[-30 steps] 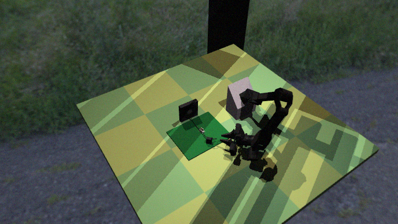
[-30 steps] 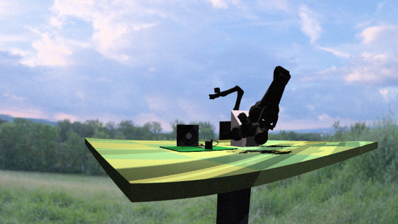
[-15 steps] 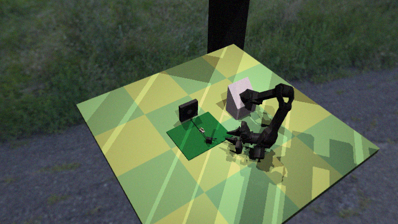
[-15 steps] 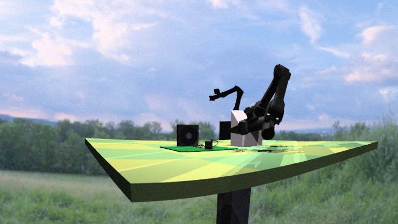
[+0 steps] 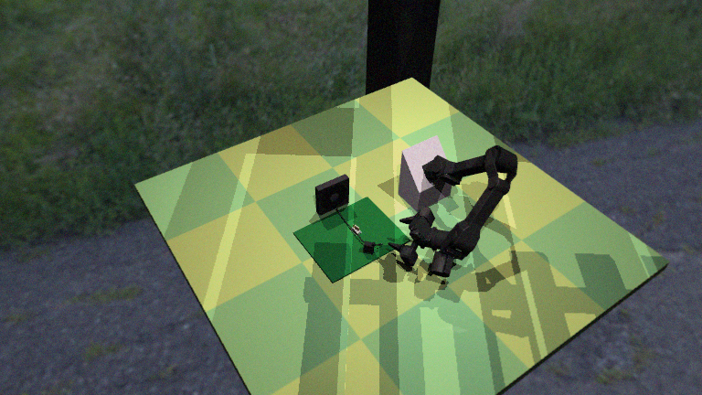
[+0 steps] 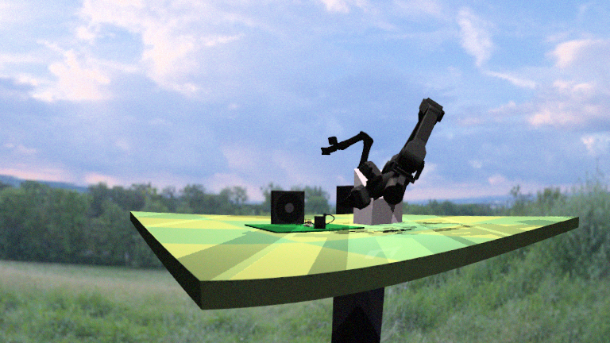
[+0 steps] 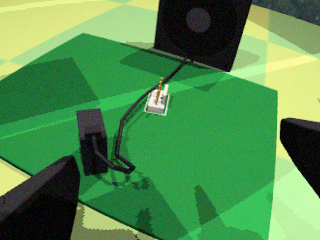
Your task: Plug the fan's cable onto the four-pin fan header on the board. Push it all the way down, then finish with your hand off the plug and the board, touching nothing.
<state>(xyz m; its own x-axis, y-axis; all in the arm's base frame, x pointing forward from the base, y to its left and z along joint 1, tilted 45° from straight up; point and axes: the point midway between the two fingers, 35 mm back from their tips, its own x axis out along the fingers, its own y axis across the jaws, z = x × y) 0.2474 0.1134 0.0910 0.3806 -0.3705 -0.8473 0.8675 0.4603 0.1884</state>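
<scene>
The black plug lies 7 cm below my gripper tip, 7 cm ahead of it and 4 cm to the right of it. Round my gripper tip: green board (12 cm to the right, 10 cm below, 8 cm ahead); black fan (27 cm to the right, 5 cm ahead, 3 cm below).
</scene>
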